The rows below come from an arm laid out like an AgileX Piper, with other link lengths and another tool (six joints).
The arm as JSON. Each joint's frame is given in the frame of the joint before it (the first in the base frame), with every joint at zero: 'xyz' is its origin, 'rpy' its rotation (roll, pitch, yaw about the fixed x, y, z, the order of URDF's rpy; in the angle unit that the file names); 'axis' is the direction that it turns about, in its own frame. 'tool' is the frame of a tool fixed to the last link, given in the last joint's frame.
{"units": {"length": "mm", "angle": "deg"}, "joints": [
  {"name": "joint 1", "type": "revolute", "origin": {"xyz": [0.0, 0.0, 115.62], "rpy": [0.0, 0.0, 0.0]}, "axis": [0.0, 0.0, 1.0]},
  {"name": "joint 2", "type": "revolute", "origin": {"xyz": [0.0, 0.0, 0.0], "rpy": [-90.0, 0.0, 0.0]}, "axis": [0.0, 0.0, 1.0]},
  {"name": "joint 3", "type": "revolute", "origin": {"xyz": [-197.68, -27.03, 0.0], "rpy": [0.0, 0.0, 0.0]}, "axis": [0.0, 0.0, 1.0]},
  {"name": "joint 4", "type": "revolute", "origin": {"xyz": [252.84, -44.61, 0.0], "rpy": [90.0, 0.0, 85.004]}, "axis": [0.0, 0.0, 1.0]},
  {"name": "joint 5", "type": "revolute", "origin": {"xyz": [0.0, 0.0, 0.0], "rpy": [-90.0, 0.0, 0.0]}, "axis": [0.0, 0.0, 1.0]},
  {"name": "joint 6", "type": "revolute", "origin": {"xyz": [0.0, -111.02, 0.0], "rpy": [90.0, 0.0, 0.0]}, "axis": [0.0, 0.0, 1.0]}
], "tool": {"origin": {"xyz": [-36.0, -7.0, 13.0], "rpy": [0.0, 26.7, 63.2]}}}
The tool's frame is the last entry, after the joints.
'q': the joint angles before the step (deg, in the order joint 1, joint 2, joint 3, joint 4, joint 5, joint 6). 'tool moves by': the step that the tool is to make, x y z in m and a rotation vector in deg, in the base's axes. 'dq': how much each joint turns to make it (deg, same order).
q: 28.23 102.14 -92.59 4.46 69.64 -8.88
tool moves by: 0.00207 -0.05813 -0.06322 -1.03 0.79 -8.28
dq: -7.81 -3.83 18.70 -0.27 -13.73 -0.51
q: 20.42 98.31 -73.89 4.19 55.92 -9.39
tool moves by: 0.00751 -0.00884 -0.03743 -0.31 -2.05 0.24
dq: -1.74 3.80 4.56 0.08 -10.05 -2.80
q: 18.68 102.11 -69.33 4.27 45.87 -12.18
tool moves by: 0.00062 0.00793 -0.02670 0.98 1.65 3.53
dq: 0.06 4.69 0.06 3.70 -3.08 -5.85
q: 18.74 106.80 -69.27 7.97 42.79 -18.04
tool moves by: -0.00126 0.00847 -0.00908 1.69 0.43 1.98
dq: 0.51 1.78 0.00 3.39 -1.53 -3.70
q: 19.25 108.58 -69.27 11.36 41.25 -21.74
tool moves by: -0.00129 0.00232 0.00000 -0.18 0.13 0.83
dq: 0.35 0.00 -0.07 -0.07 0.31 -0.41
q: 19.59 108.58 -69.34 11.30 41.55 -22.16
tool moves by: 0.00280 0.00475 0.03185 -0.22 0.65 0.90
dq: 0.45 -2.55 -4.61 -1.27 7.78 1.49
